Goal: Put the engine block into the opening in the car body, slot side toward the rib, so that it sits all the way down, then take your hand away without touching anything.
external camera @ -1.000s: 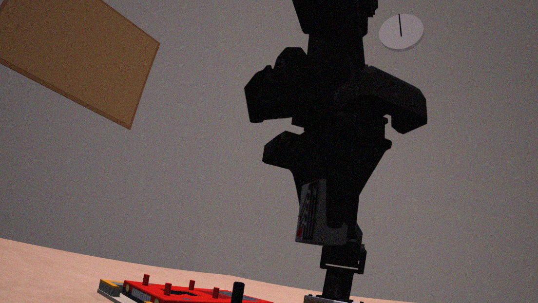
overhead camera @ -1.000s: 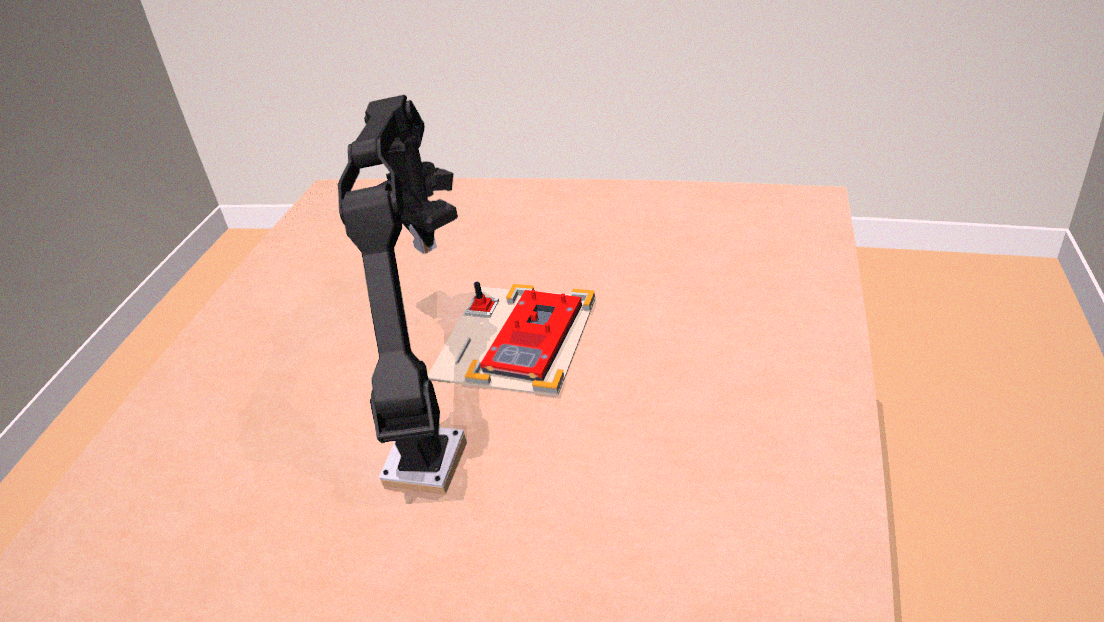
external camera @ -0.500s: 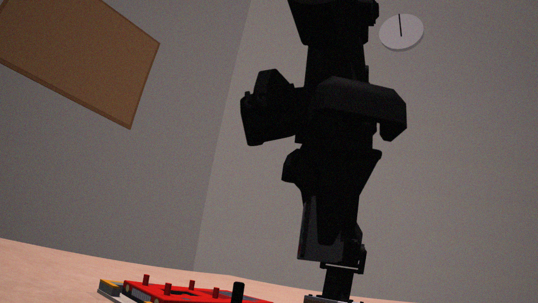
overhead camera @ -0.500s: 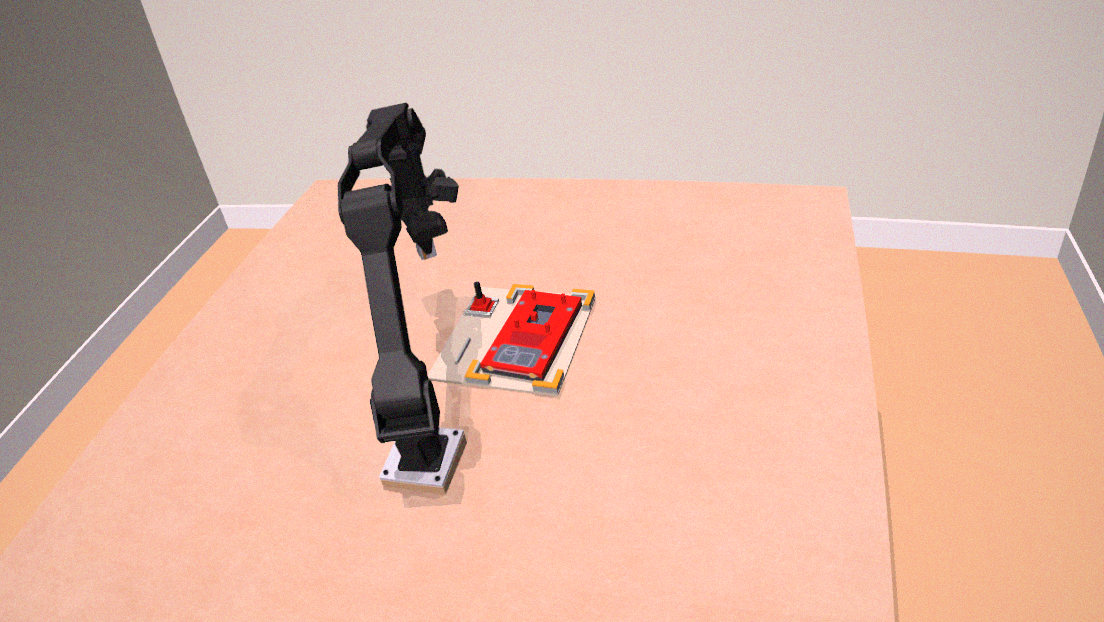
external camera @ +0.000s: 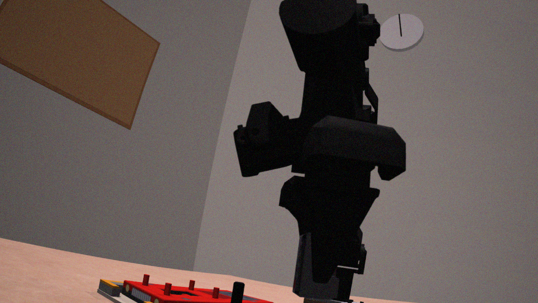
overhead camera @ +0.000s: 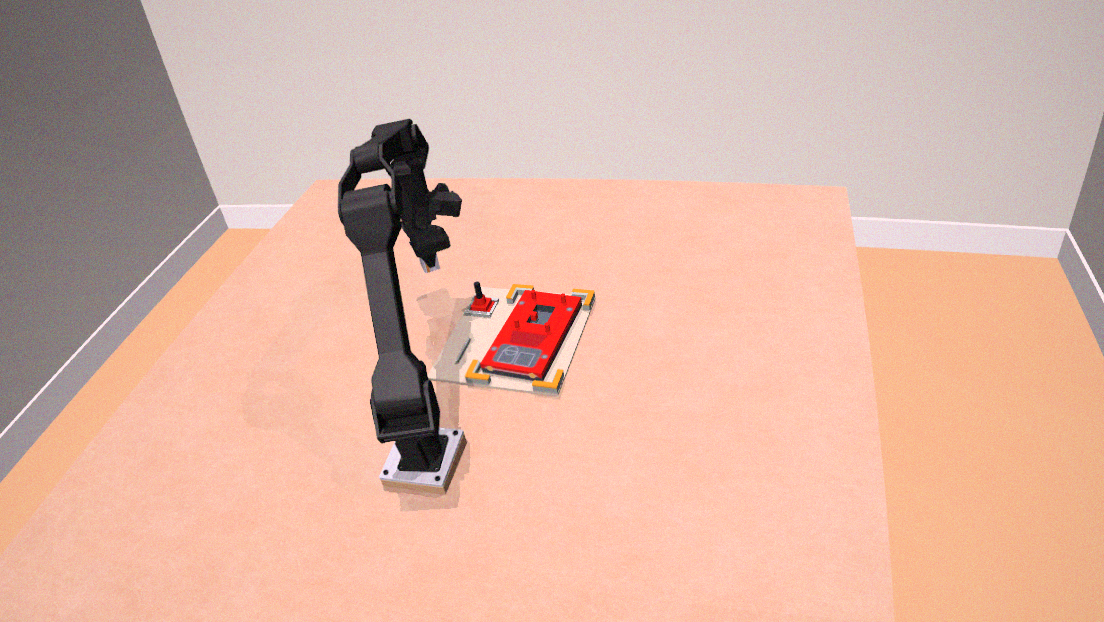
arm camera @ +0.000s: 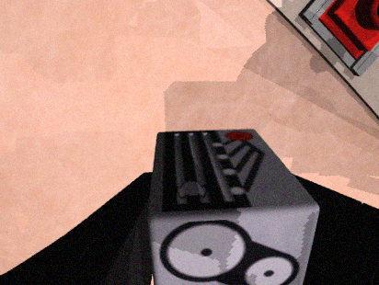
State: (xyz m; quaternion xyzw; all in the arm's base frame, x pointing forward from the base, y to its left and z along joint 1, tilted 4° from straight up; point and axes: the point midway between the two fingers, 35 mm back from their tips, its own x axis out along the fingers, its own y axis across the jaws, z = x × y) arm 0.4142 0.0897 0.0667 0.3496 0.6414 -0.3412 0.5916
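Now: gripper tip 10 cm to the left of the black upright peg, 4 cm past it and 4 cm above it. From my gripper tip the other things lie so: grey engine block 1 cm to the left, 1 cm above.
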